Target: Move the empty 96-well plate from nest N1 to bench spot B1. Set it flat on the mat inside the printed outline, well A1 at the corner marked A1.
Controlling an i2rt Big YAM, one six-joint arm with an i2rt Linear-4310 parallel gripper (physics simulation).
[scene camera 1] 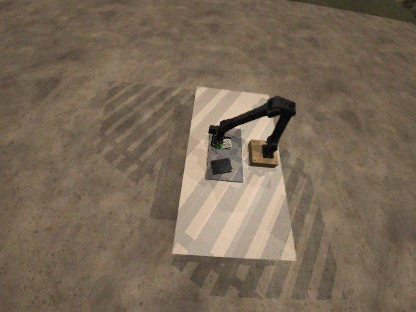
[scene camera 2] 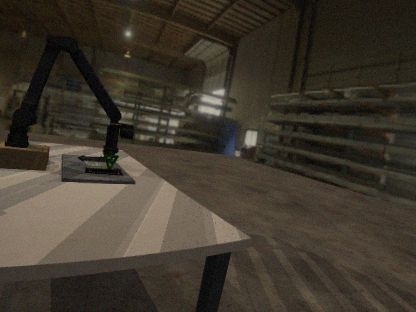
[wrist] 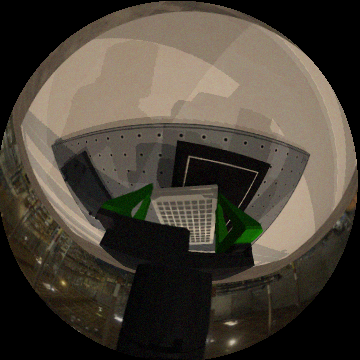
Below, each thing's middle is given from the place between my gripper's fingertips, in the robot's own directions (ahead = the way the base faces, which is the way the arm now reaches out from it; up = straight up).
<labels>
I see my gripper 50 mm past the well plate [wrist: 193,207], 10 mm to the left of it and 10 mm below it.
</labels>
